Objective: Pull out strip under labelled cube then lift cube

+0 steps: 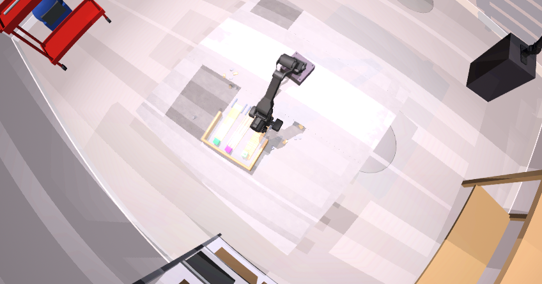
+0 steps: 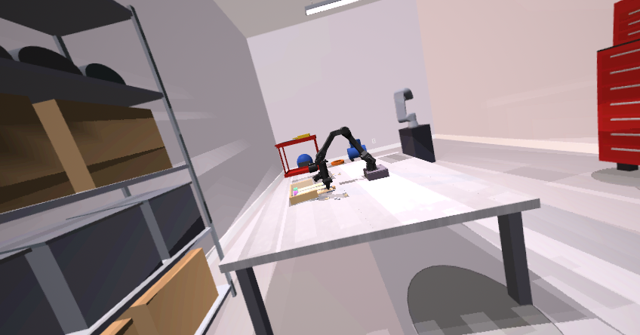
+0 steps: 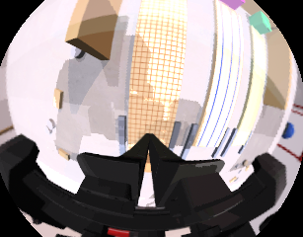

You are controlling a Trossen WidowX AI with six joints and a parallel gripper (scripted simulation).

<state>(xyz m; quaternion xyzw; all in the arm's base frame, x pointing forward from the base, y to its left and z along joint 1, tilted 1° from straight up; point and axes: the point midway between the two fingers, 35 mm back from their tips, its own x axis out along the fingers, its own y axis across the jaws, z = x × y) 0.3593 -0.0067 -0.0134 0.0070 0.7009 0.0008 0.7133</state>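
Now: gripper tip 10 cm short of the tan checked strip. From my gripper tip the other things lie so: labelled cube 22 cm ahead, 1 cm to the right, 1 cm above.
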